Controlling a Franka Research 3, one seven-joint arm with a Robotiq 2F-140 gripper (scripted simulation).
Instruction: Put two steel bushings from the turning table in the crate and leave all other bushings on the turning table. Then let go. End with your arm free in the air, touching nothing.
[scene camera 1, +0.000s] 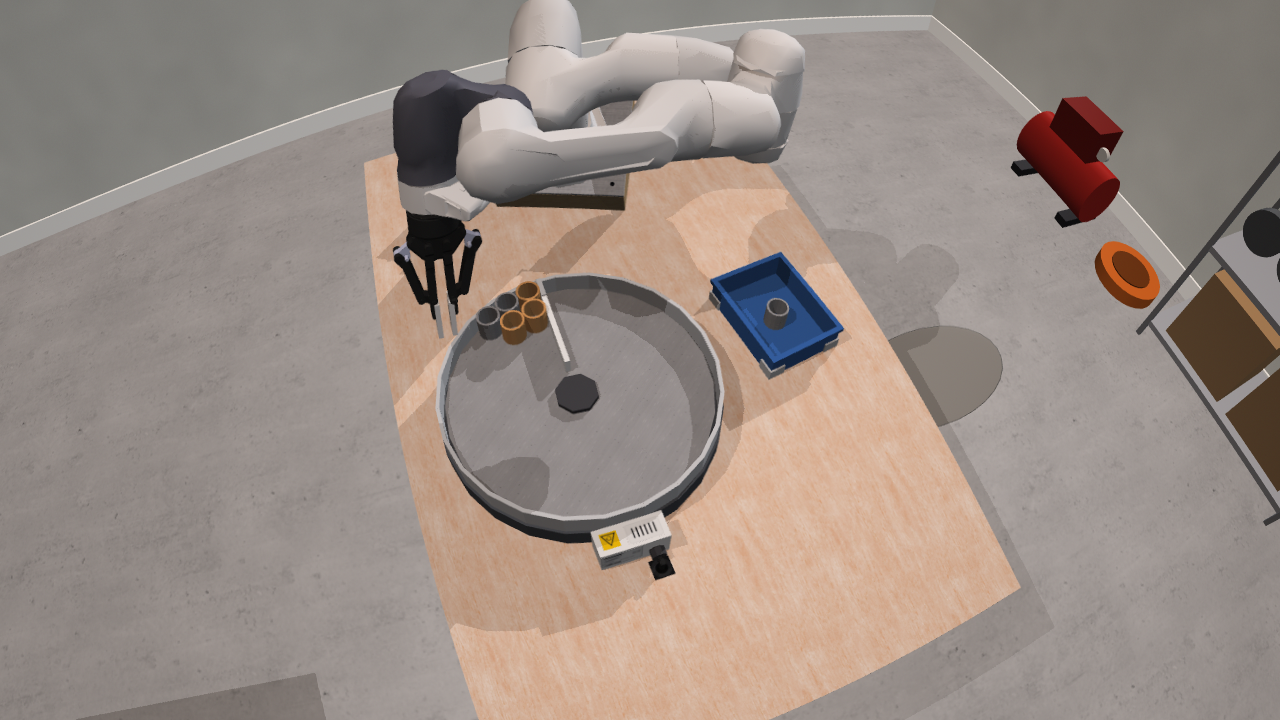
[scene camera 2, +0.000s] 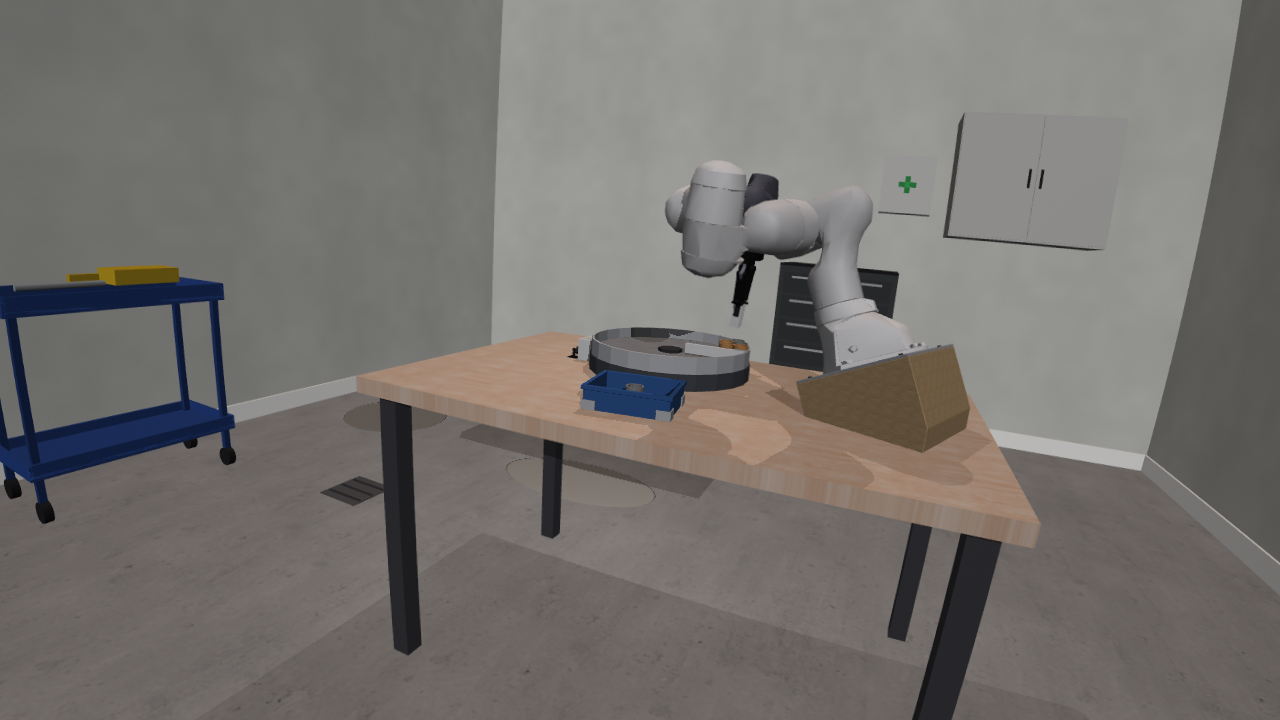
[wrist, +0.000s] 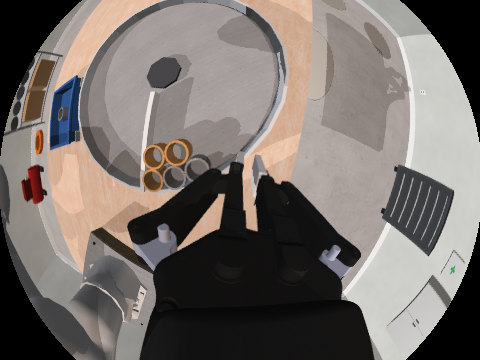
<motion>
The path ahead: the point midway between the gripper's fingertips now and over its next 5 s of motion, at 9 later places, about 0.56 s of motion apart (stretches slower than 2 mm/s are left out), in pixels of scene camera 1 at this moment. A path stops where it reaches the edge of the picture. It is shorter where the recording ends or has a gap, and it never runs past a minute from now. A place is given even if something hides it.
My gripper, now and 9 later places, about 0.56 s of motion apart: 447, 330; 446, 329; 448, 328; 451, 326; 455, 325; 458, 324; 460, 323; 463, 321; 466, 319; 468, 318
</motion>
